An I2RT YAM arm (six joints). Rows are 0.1 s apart.
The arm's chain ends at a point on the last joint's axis. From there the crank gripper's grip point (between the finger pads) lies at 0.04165 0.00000 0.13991 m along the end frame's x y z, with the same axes.
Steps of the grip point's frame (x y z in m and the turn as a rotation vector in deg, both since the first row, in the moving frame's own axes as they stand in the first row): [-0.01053, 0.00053, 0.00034, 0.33, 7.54, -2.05]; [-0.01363, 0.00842, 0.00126, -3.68, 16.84, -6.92]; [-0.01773, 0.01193, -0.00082, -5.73, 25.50, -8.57]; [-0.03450, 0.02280, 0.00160, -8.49, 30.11, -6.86]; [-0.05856, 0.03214, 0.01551, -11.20, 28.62, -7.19]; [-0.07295, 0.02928, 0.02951, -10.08, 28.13, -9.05]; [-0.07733, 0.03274, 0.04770, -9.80, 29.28, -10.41]
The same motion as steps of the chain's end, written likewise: [-0.02848, 0.00313, 0.00702, 0.33, 7.54, -2.05]; [-0.05249, 0.00738, 0.01940, -3.68, 16.84, -6.92]; [-0.07416, 0.00994, 0.03099, -5.73, 25.50, -8.57]; [-0.09957, 0.01373, 0.04232, -8.49, 30.11, -6.86]; [-0.12125, 0.01738, 0.05440, -11.20, 28.62, -7.19]; [-0.13478, 0.01917, 0.06696, -10.08, 28.13, -9.05]; [-0.14119, 0.02534, 0.08700, -9.80, 29.28, -10.41]
